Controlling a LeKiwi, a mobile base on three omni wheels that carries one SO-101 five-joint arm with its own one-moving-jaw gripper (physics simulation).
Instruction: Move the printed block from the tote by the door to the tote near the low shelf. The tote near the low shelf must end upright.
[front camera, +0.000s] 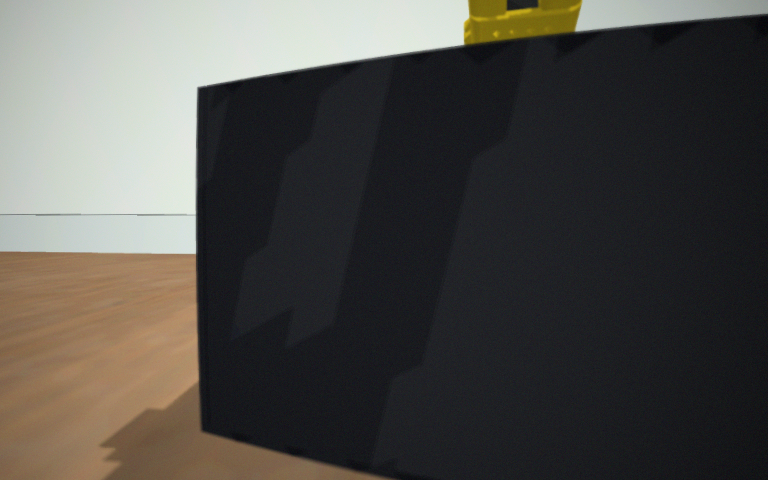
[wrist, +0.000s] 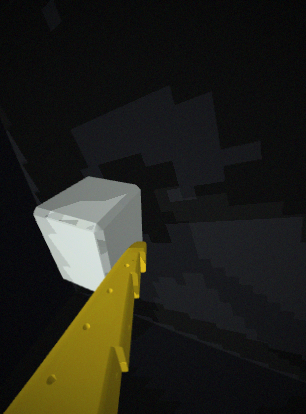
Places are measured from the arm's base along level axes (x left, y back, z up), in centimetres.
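Pixels of known places: hand, tool point: (wrist: 146, 252).
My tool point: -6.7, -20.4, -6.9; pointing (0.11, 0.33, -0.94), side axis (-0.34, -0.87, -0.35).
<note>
Behind a point stands the place of what it marks, as x, y, z.
The white printed block (wrist: 90, 230) {-4.5, -20.0, -5.5} lies inside a black tote (front camera: 481, 254) {-2.4, -12.6, -3.5} (wrist: 240, 260) {-9.0, -23.6, -8.7}, tilted in the wrist view. My gripper is open: one notched yellow jaw shows in the wrist view and the moving jaw is out of the picture. The jaw's tip overlaps the lower right part of the block in that view; whether it touches cannot be told. The block is not held. In the front camera view the tote's near wall fills most of the picture and hides the jaws and the block. Which of the two totes this is cannot be told.
A yellow part of my arm (front camera: 521, 25) {-7.3, -22.3, 7.0} shows above the tote's rim. The wooden floor (front camera: 84, 316) {19.1, -28.9, -8.9} lies to the left of the tote, with a shadow on it. A pale wall (front camera: 101, 113) {62.6, -89.3, 23.2} with a skirting board (front camera: 96, 233) {62.7, -88.0, -4.6} stands behind.
</note>
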